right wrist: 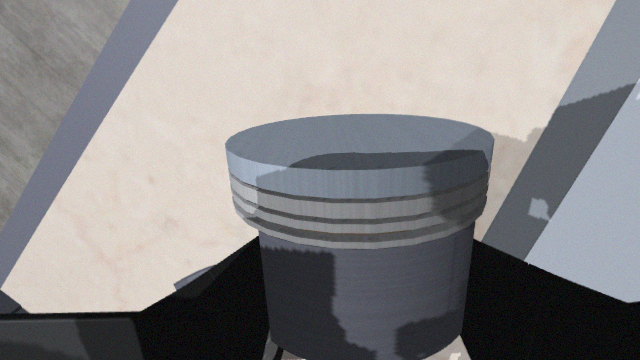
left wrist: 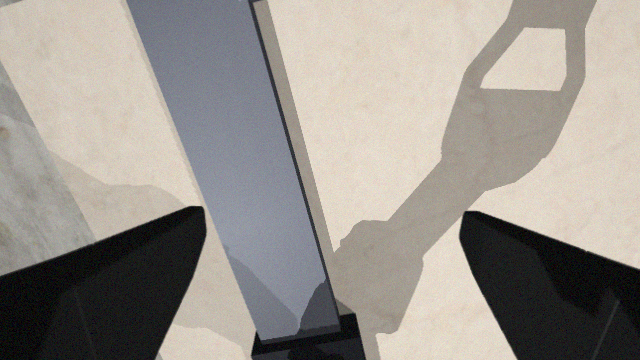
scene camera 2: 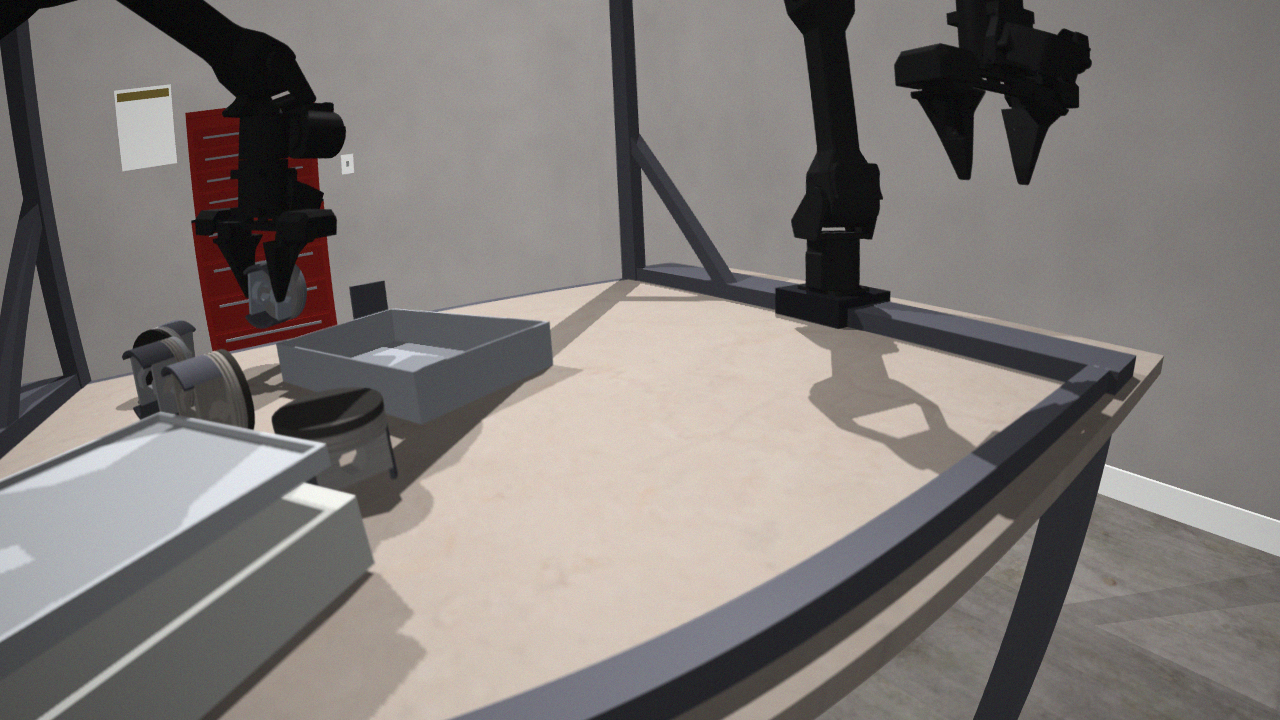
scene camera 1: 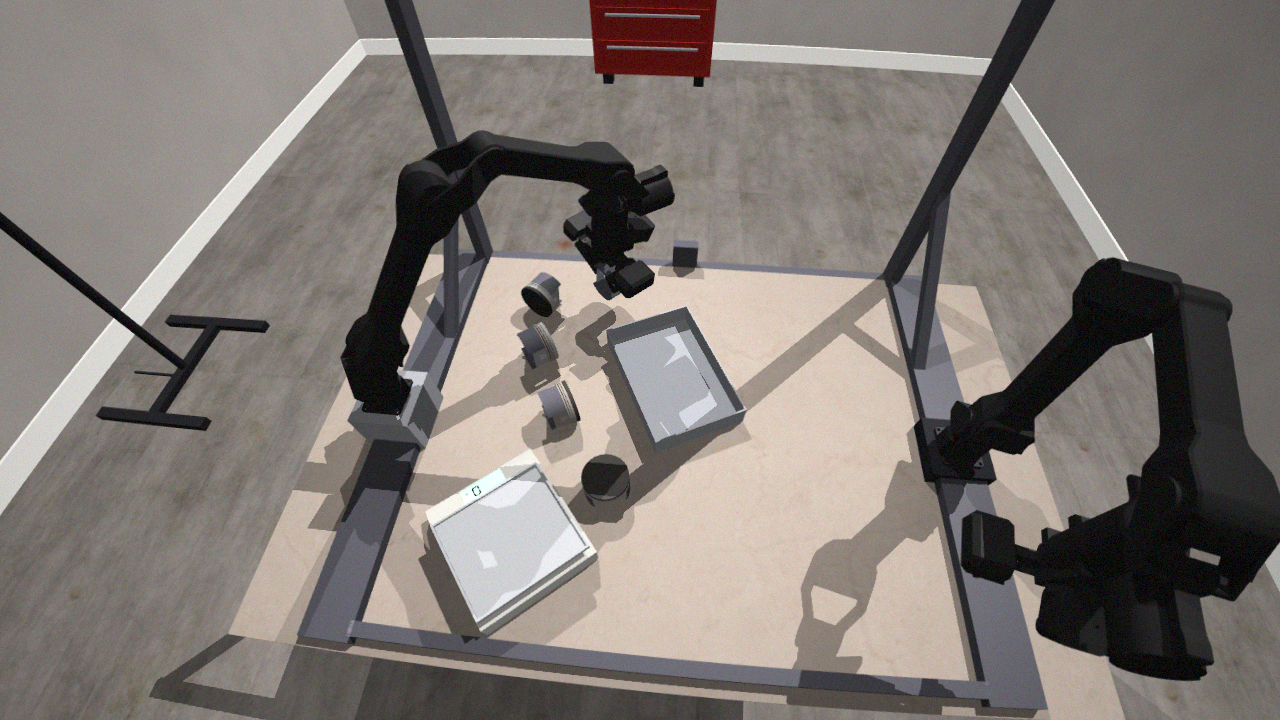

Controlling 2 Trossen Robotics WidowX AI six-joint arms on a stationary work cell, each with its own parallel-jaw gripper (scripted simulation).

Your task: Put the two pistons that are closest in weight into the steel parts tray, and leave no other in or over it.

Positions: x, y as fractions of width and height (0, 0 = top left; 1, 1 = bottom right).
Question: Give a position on a steel parts tray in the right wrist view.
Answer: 0.91, 0.67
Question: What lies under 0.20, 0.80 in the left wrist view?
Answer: My left gripper.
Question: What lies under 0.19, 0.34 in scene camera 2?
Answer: My right gripper.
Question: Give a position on a steel parts tray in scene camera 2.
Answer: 0.40, 0.49
